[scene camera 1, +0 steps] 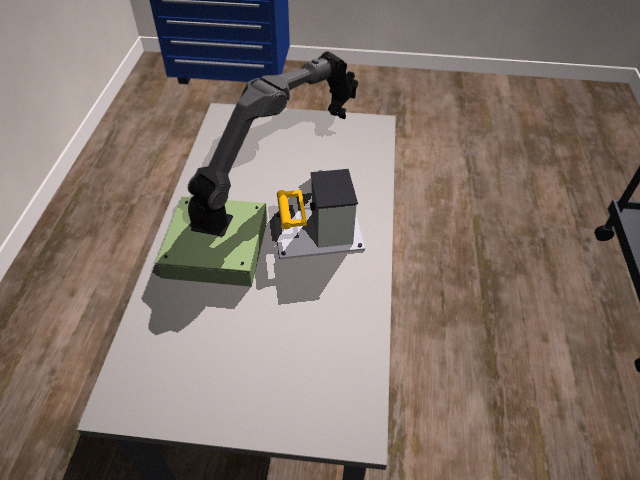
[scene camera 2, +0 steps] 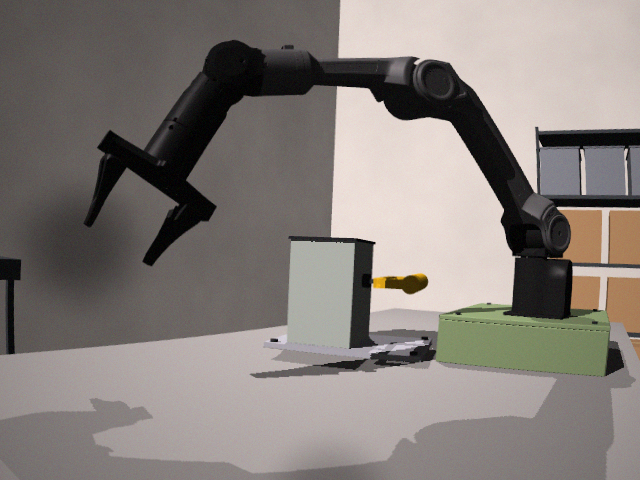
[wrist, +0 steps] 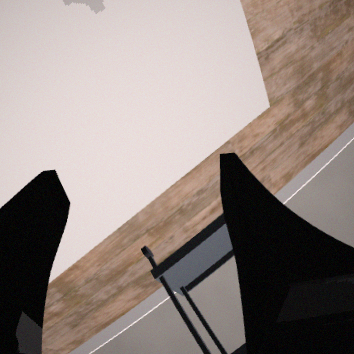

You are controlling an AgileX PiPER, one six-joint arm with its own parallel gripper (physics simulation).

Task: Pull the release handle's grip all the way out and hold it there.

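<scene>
The release handle's yellow grip (scene camera 1: 284, 209) (scene camera 2: 413, 283) sticks out level from the side of a grey-green box (scene camera 1: 336, 225) (scene camera 2: 321, 293) with a dark lid. It faces the arm's green base. The box stands upright on a pale base plate (scene camera 1: 320, 251) (scene camera 2: 276, 345). My gripper (scene camera 2: 118, 244) (wrist: 137, 180) is open, with its fingers wide apart and nothing between them. It hangs high above the table, well away from the handle, on the far side of the box in the second scene view. The handle does not show in the wrist view.
The arm stands on a green block (scene camera 1: 206, 248) (scene camera 2: 522, 343) on the pale table (scene camera 1: 248, 372) (scene camera 2: 206, 403) (wrist: 125, 110). A blue drawer cabinet (scene camera 1: 219, 51) stands behind the table. A dark cart (scene camera 1: 615, 206) (wrist: 157, 272) stands off to the side. Shelves (scene camera 2: 594, 200) stand behind the arm.
</scene>
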